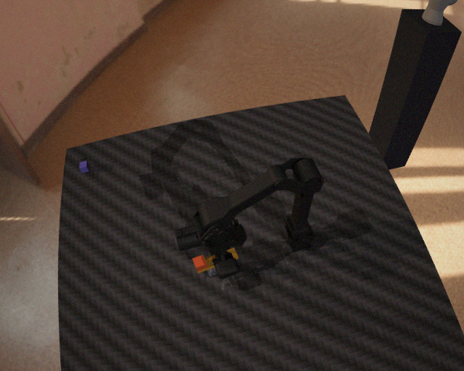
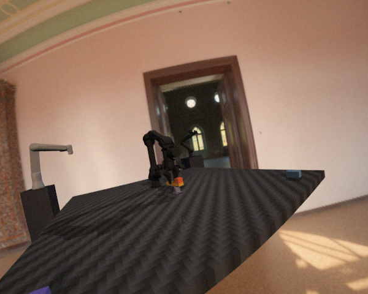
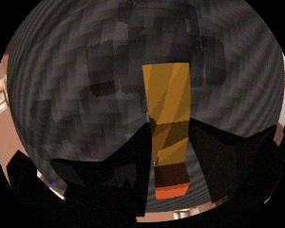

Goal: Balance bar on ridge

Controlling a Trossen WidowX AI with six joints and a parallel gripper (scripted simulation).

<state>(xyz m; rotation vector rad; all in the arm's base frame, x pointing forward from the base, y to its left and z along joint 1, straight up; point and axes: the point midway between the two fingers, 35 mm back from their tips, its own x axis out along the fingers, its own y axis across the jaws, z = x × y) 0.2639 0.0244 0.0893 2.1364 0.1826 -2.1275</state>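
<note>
Right now my gripper tip is 3 cm short of the ridge and 1 cm above it. From my gripper tip the other things lie so: small purple cube: 52 cm to the right, 48 cm ahead, 4 cm below; then bar: 4 cm ahead, 1 cm to the left, 1 cm above; then blue-grey block: 48 cm to the left, 48 cm ahead, 4 cm below.
</note>
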